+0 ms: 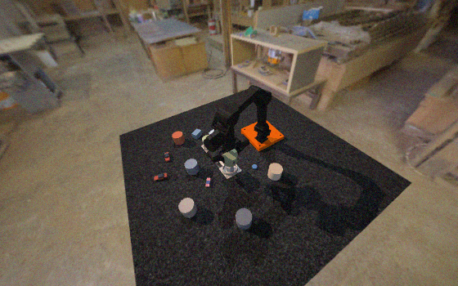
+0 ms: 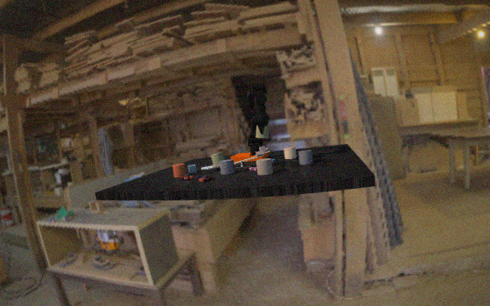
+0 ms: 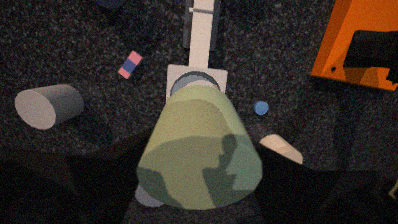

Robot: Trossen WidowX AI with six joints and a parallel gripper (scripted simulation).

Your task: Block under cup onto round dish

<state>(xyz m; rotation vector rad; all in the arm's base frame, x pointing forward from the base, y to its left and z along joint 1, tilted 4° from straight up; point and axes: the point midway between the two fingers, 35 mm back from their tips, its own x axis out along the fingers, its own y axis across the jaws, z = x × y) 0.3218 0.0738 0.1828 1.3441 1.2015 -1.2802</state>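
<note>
The grey block lies 8 cm below my gripper tip and 1 cm to the right of it. The rest, counted from my gripper tip: red-blue block: 17 cm below, 12 cm ahead, 6 cm to the right; then balance: 14 cm to the right, 13 cm below, 1 cm behind; then beige cup: 21 cm behind, 14 cm to the left, 13 cm below.
</note>
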